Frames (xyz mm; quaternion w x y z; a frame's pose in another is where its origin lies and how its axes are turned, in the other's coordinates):
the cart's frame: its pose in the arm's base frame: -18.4 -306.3 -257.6 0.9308 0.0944 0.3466 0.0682
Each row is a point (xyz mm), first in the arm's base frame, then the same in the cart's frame.
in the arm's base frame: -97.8 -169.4 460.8
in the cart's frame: -487.5 298.3 463.2
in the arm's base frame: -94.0 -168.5 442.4
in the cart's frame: -472.8 294.8 451.9
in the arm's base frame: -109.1 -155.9 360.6
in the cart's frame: -430.0 289.8 379.7
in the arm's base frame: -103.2 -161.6 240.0
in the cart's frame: -350.4 257.0 294.8
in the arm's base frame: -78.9 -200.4 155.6
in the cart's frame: -286.3 198.9 253.2
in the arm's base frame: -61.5 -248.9 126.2
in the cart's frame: -264.0 144.1 249.0
